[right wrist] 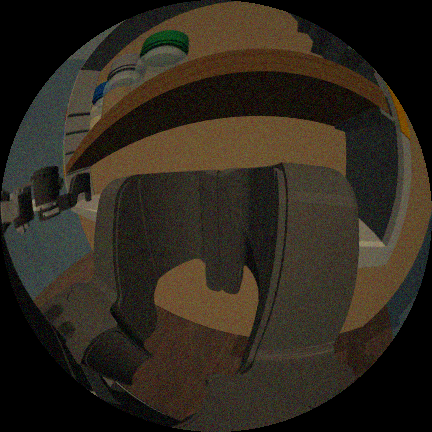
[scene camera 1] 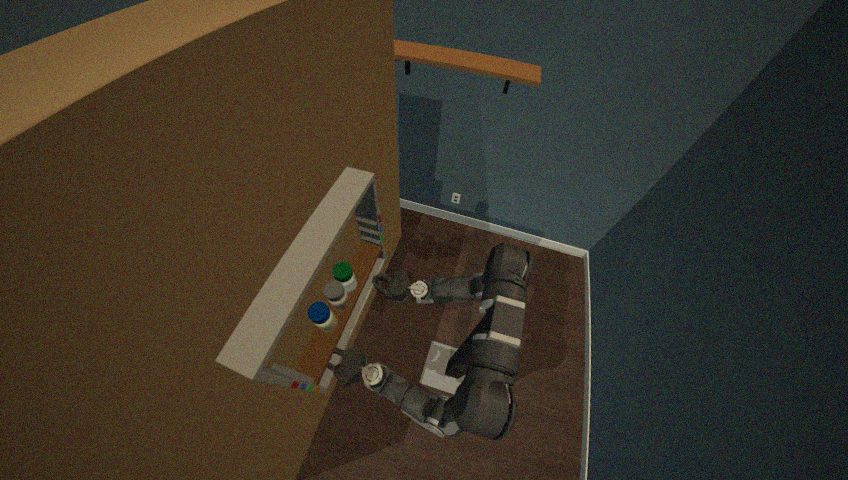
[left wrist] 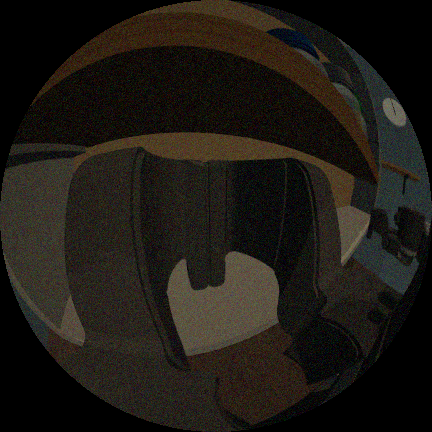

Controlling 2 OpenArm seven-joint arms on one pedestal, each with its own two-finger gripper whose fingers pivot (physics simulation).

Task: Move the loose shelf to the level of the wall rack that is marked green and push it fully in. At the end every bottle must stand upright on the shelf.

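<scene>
The loose shelf [scene camera 1: 309, 352] [left wrist: 165, 31] [right wrist: 265, 60] is a brown board inside the white wall rack [scene camera 1: 303, 255]. In the right wrist view its end is near an orange mark [right wrist: 400, 117]. A green mark [scene camera 1: 310, 387] shows on the rack's lower end in the scene view. The blue-capped bottle [scene camera 1: 321, 315] [left wrist: 295, 42], grey-capped bottle [scene camera 1: 335, 292] [right wrist: 124, 72] and green-capped bottle [scene camera 1: 344, 275] [right wrist: 164, 48] stand upright on the shelf. My left gripper [scene camera 1: 334, 361] [left wrist: 209, 225] and right gripper [scene camera 1: 377, 283] [right wrist: 220, 232] are shut and empty, below the shelf's underside. Contact with it cannot be told.
The rack's pale bottom board [scene camera 1: 357, 313] [left wrist: 230, 305] runs along its front below the shelf. Grey slotted side panels close both ends. A wooden wall ledge [scene camera 1: 467, 59] hangs at the top of the scene view. A white box-like base [scene camera 1: 439, 371] is beside the robot on the floor.
</scene>
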